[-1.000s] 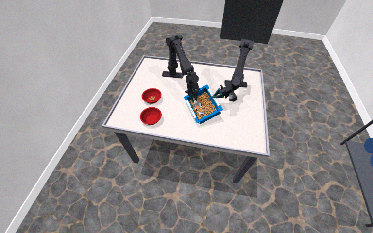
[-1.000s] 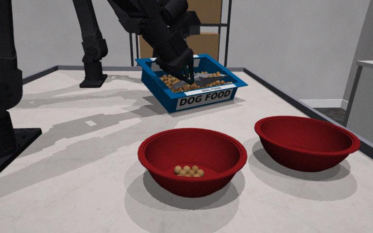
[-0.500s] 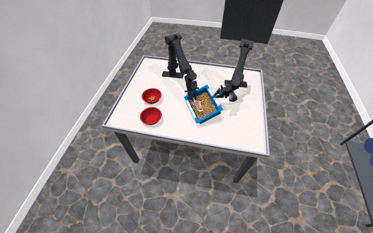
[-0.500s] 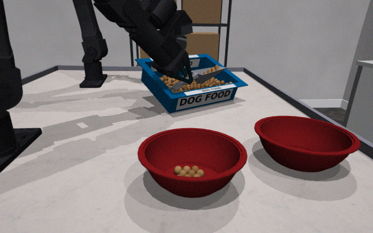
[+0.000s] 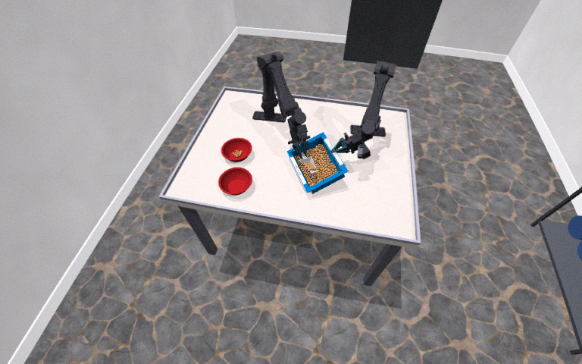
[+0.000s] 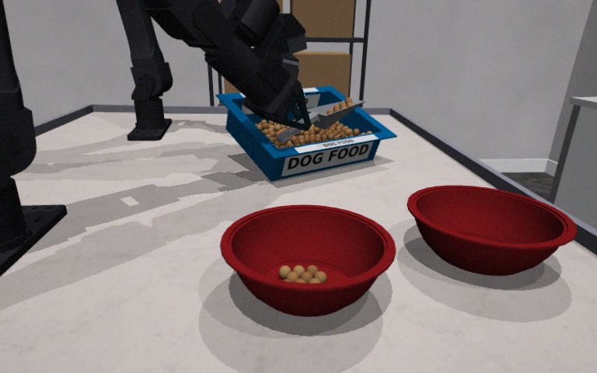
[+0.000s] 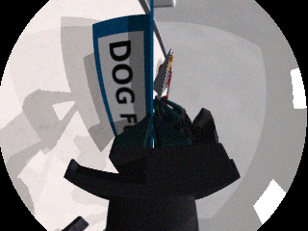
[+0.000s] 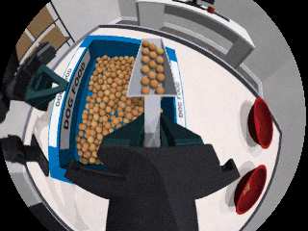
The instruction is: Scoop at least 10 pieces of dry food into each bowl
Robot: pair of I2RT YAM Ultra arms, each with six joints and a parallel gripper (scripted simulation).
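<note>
My right gripper is now 1 cm short of the blue dog food box, 7 cm to the right of it and 2 cm above it. Also, from my right hand: grey scoop: 4 cm ahead, 2 cm to the left, 1 cm above.
</note>
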